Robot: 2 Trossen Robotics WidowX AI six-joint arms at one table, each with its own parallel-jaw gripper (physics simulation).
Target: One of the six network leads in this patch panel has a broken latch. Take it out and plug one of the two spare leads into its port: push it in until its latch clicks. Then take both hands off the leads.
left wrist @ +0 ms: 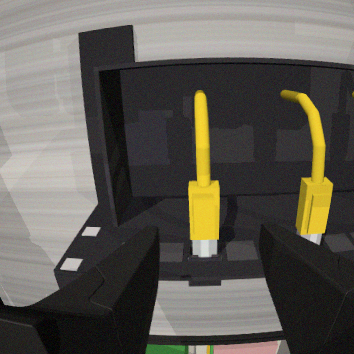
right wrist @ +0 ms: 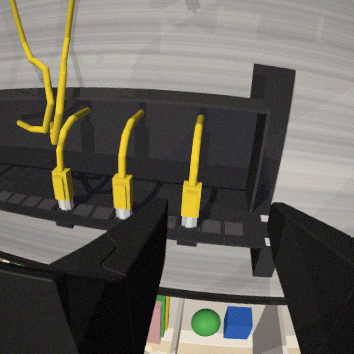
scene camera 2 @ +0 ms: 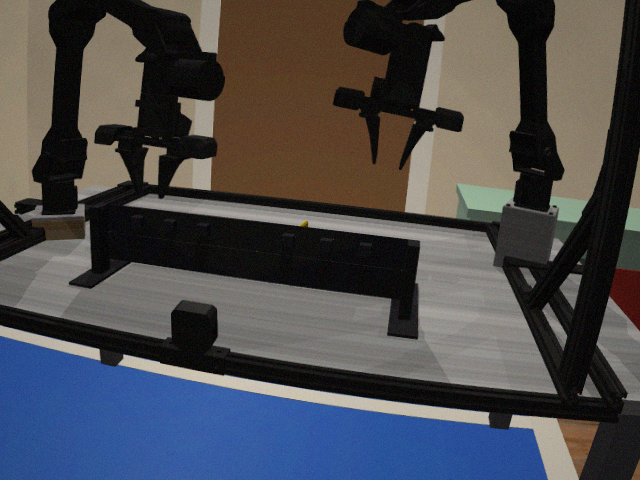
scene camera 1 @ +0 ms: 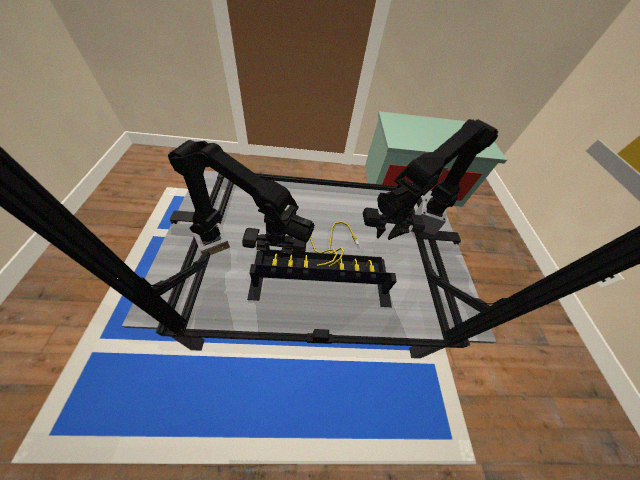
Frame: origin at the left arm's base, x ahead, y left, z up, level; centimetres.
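Seen in the pictures: left gripper, between the fingertips: (left wrist: 209, 236) (scene camera 2: 149, 196) (scene camera 1: 275, 256); right gripper, between the fingertips: (right wrist: 219, 212) (scene camera 2: 386, 166) (scene camera 1: 382, 238); left arm's base, origin of its link: (scene camera 2: 59, 210) (scene camera 1: 210, 236); right arm's base, origin of its link: (scene camera 2: 532, 206) (scene camera 1: 434, 209).
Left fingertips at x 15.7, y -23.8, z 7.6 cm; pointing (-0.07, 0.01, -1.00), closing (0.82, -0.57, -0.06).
Pixels of each thing's top centre, then the offset from my left fingertips to it. "pt": a spot on its surface instead.
- leftmost lead, centre of its top: (left wrist: 204, 239) dx -1.1, dy -1.4, dz -2.5 cm
- neighbouring lead, centre of its top: (left wrist: 315, 233) dx +3.4, dy -4.3, dz -2.5 cm
- rightmost lead, centre of its top: (right wrist: 188, 216) dx +27.4, dy -19.6, dz -2.5 cm
- loose spare lead, a spot on its surface: (scene camera 1: 341, 222) pt dx +35.8, dy +9.0, dz -11.6 cm
- small black box, a spot on its surface: (scene camera 2: 194, 325) (scene camera 1: 322, 338) pt dx +1.7, dy -28.9, dz -8.2 cm
The black patch panel (scene camera 1: 325, 276) (scene camera 2: 248, 250) (left wrist: 245, 80) (right wrist: 232, 107) holds several yellow leads in a row. My left gripper (scene camera 2: 149, 193) (left wrist: 209, 236) is open above the panel's left end. In the left wrist view its fingers stand apart on either side of the leftmost lead (left wrist: 204, 212), with the neighbouring lead (left wrist: 314, 207) to the right. My right gripper (scene camera 1: 385, 237) (scene camera 2: 387, 165) (right wrist: 219, 212) is open and high behind the panel's right end, clear of the rightmost lead (right wrist: 191, 200). A loose spare lead (scene camera 1: 341, 223) lies behind the panel, partly tangled; the left arm hides part of the cables. The broken latch cannot be made out.
A black frame bar (scene camera 1: 242, 336) (scene camera 2: 361, 379) edges the table front, with a small black box (scene camera 1: 321, 335) (scene camera 2: 194, 325) on it. A brown block (scene camera 1: 215, 248) (scene camera 2: 64, 228) lies by the left arm's base. A green cabinet (scene camera 1: 413, 135) stands behind the right arm.
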